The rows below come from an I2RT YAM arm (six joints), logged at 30 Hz.
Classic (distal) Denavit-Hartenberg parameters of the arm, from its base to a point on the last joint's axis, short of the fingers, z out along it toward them. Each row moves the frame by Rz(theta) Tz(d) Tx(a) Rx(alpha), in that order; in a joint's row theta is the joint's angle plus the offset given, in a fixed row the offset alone. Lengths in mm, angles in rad.
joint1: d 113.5  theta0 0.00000  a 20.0  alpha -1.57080
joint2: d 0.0  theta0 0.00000  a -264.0  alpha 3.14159
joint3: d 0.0  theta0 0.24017  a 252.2  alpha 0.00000
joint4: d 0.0  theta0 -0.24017  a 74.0  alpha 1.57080
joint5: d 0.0  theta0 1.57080  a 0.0  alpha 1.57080
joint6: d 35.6  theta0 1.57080  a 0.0  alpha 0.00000
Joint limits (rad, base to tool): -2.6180..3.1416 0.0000..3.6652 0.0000..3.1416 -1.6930..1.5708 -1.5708..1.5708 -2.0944..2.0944
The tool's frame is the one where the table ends.
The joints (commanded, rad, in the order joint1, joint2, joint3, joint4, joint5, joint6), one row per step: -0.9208, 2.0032, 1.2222, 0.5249, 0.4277, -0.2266; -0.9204, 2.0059, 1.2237, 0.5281, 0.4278, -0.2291; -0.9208, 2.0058, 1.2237, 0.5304, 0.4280, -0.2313; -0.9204, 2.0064, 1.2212, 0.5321, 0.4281, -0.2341; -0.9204, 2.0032, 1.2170, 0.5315, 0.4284, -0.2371; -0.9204, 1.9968, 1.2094, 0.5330, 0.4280, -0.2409; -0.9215, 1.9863, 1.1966, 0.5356, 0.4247, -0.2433; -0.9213, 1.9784, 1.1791, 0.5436, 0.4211, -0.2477; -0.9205, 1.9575, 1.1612, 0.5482, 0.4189, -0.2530; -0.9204, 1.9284, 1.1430, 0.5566, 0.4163, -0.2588; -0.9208, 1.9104, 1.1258, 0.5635, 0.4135, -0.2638; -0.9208, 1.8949, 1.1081, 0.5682, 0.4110, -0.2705; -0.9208, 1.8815, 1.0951, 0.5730, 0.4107, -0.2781; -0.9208, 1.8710, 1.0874, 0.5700, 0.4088, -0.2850; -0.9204, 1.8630, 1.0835, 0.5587, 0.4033, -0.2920
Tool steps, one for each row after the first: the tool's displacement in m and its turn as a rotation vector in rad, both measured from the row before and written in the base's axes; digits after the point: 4 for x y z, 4 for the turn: 0.0005, -0.0003, -0.0004, -0.0021, 0.0012, 0.0009; -0.0001, -0.0001, 0.0003, -0.0024, 0.0007, -0.0001; 0.0000, 0.0003, -0.0009, 0.0005, 0.0035, 0.0009; -0.0006, 0.0007, 0.0000, 0.0006, 0.0039, 0.0004; -0.0010, 0.0013, 0.0005, -0.0009, 0.0034, 0.0013; -0.0020, 0.0020, 0.0007, -0.0002, 0.0014, 0.0026; -0.0018, 0.0027, -0.0014, 0.0009, 0.0044, 0.0047; -0.0024, 0.0038, 0.0036, -0.0068, 0.0000, 0.0041; -0.0030, 0.0042, 0.0071, -0.0162, -0.0066, 0.0039; -0.0026, 0.0033, 0.0026, -0.0068, -0.0004, 0.0034; -0.0024, 0.0033, 0.0011, -0.0031, 0.0044, 0.0038; -0.0019, 0.0025, 0.0017, -0.0058, 0.0041, 0.0018; -0.0013, 0.0018, 0.0014, -0.0012, 0.0064, 0.0032; -0.0007, 0.0015, 0.0007, 0.0048, 0.0101, 0.0072
